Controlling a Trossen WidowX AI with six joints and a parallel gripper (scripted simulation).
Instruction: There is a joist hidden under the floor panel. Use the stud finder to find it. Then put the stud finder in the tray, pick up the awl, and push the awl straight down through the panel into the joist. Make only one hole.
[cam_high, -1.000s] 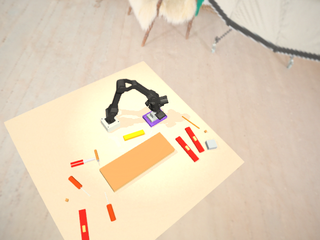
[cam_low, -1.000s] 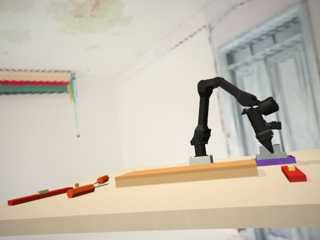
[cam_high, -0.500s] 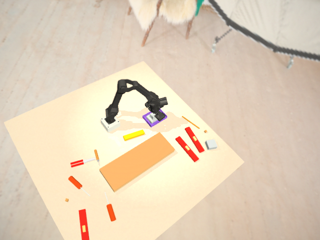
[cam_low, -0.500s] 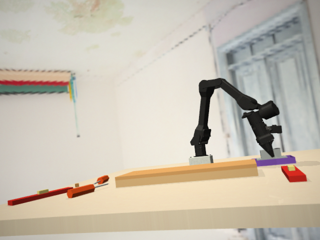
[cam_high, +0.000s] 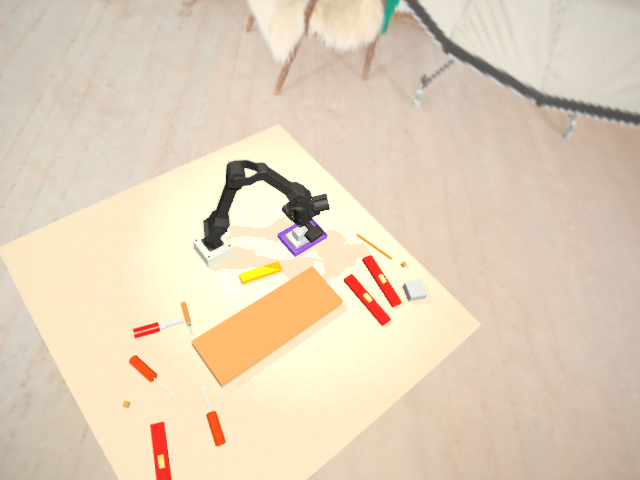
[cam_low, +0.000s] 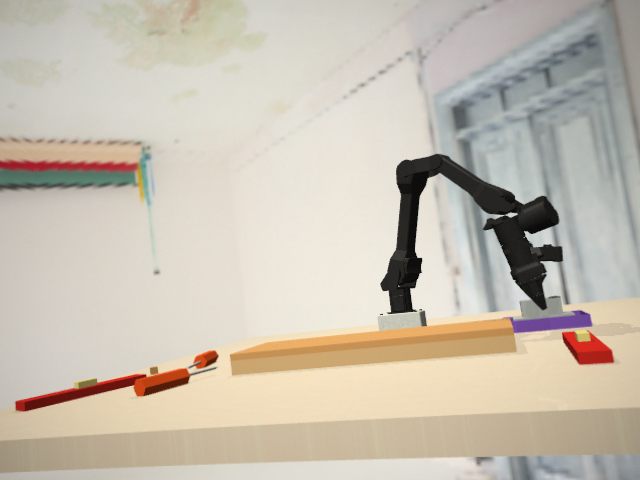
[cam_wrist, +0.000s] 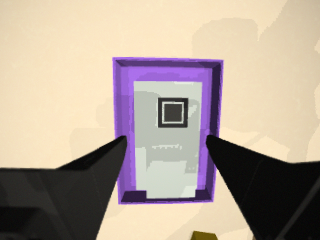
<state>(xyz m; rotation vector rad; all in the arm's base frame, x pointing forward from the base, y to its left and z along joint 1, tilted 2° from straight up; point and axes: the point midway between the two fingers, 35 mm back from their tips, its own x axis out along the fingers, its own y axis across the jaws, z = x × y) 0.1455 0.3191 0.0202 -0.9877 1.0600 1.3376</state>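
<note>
My gripper tip is 10 mm to the right of the stud finder and 10 mm below it. The rest, counted from my gripper tip: square indicator: 30 mm to the left, 20 mm above; yellow block: 40 mm ahead, 240 mm to the right, 30 mm below; purple tray: 30 mm below.
</note>
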